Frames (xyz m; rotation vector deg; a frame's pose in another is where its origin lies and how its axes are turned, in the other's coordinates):
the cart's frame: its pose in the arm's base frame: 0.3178 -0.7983 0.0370 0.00 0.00 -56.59
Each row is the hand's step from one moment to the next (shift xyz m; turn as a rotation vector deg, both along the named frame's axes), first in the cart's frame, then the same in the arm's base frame.
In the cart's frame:
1: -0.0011 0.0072 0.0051 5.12 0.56 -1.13
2: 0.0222 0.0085 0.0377 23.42 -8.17 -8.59
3: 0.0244 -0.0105 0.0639 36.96 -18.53 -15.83
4: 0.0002 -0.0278 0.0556 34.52 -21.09 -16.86
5: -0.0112 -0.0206 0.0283 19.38 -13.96 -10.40
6: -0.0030 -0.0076 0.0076 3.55 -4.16 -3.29
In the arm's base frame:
1: 0.0054 0.0049 0.0051 3.29 -3.97 -1.13
2: 0.0193 -0.0139 0.0377 6.08 -24.05 -8.59
3: 0.0047 -0.0261 0.0639 4.88 -41.06 -15.83
4: -0.0231 -0.0155 0.0556 1.40 -40.43 -16.86
5: -0.0234 -0.0020 0.0283 -0.98 -23.86 -10.40
6: -0.0080 -0.0017 0.0076 -1.52 -5.25 -3.29

